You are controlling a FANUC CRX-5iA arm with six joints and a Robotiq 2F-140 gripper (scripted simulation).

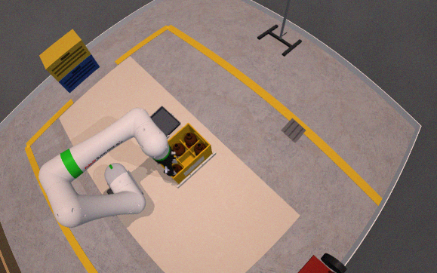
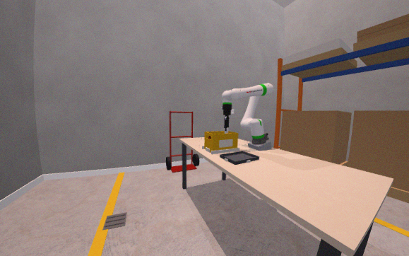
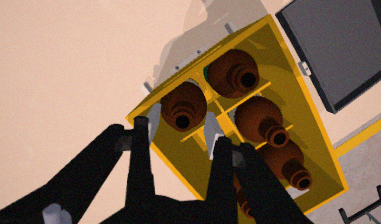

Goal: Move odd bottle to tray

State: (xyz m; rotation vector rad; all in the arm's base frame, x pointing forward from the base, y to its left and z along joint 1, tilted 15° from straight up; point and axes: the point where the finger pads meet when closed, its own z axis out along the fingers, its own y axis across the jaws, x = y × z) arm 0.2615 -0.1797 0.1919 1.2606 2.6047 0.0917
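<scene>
Right now the yellow crate is 10 cm ahead of my hand, 3 cm to the left of it and 10 cm below it. The rest, counted from my hand: dark tray (13 cm ahead, 32 cm to the left, 17 cm below); then brown bottle (10 cm ahead, 7 cm to the left, 9 cm below).
</scene>
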